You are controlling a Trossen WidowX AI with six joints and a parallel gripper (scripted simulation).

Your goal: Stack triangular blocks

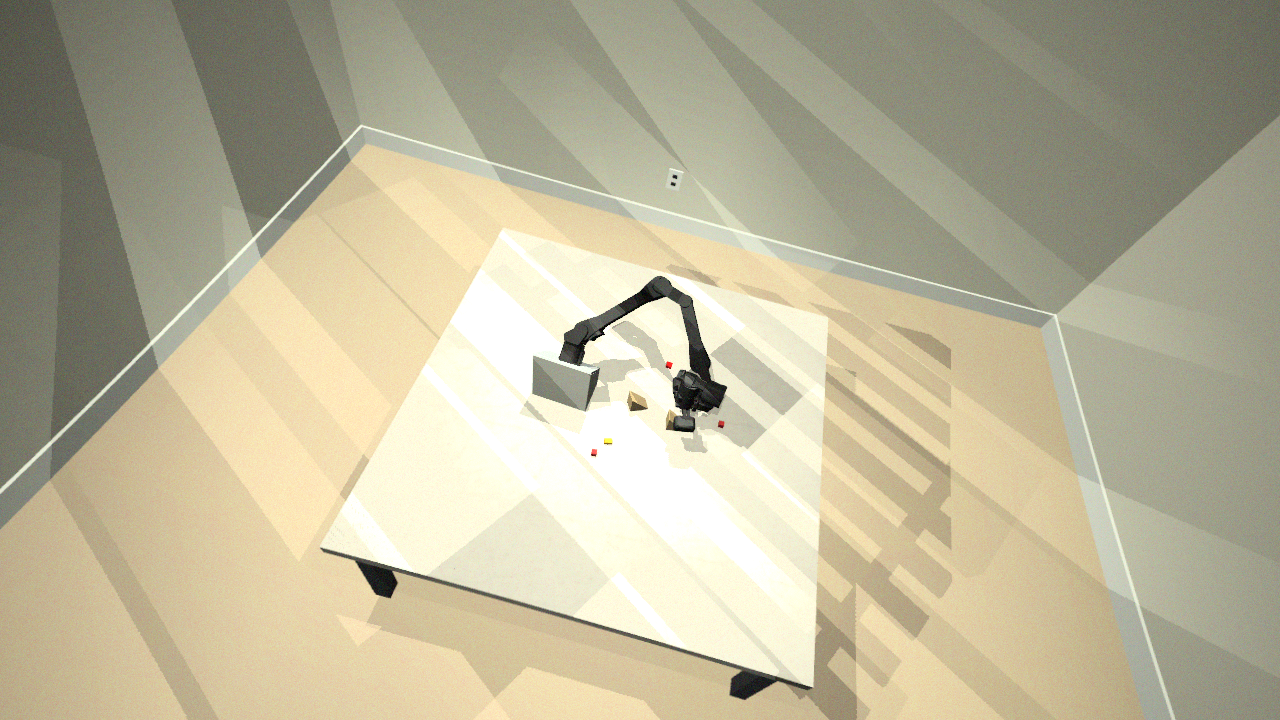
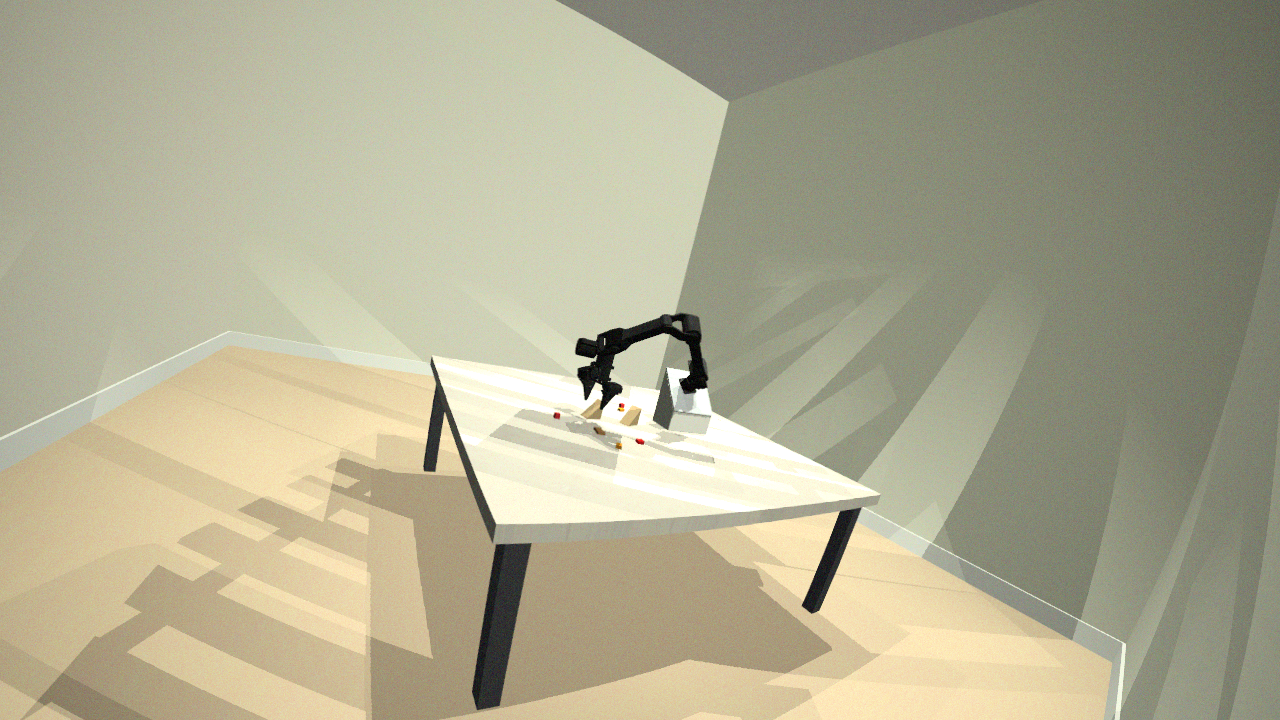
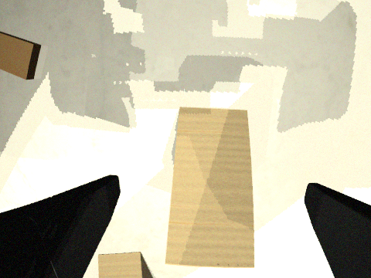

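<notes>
Right now the triangular block is 2 cm behind my gripper tip and 3 cm below it.
</notes>
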